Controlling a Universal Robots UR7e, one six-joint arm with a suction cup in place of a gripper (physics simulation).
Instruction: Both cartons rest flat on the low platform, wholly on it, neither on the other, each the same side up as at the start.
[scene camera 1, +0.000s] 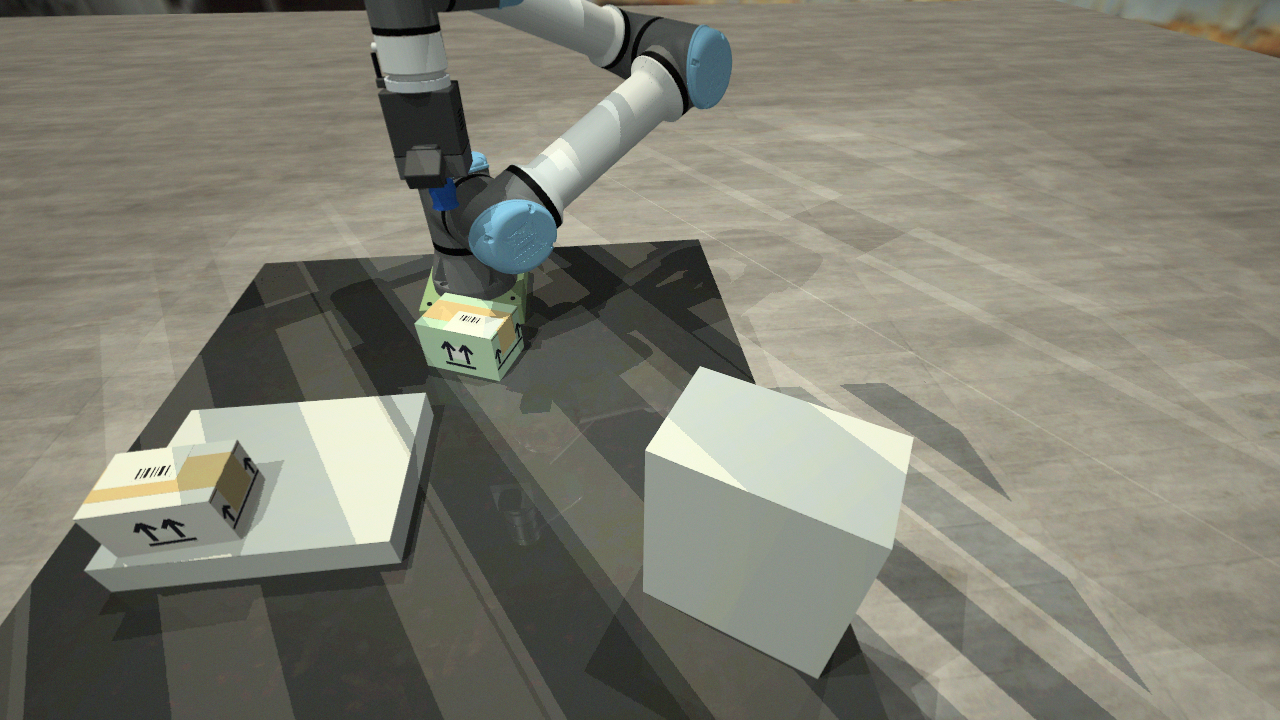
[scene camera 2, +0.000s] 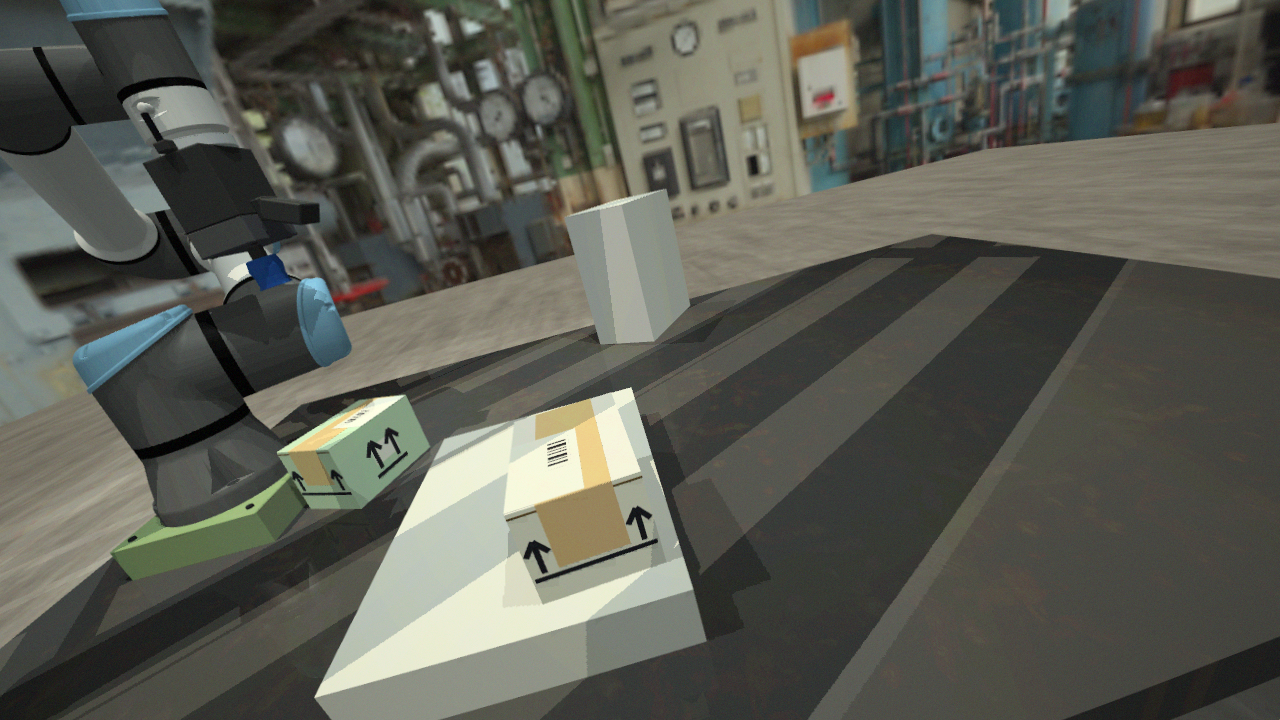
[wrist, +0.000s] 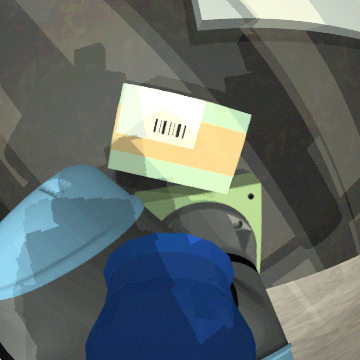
Note:
My suction cup (scene camera 2: 268, 271) carries nothing. The table carries a tall white block (scene camera 1: 767, 517). Also in view: a low white platform (scene camera 2: 452, 617).
The low white platform is seen too in scene camera 1 (scene camera 1: 341, 476) and in the wrist view (wrist: 335, 24). The tall white block also shows in scene camera 2 (scene camera 2: 627, 253). My suction cup is seen too in the wrist view (wrist: 162, 288). The wrist view misses the tall white block: it is out of frame.

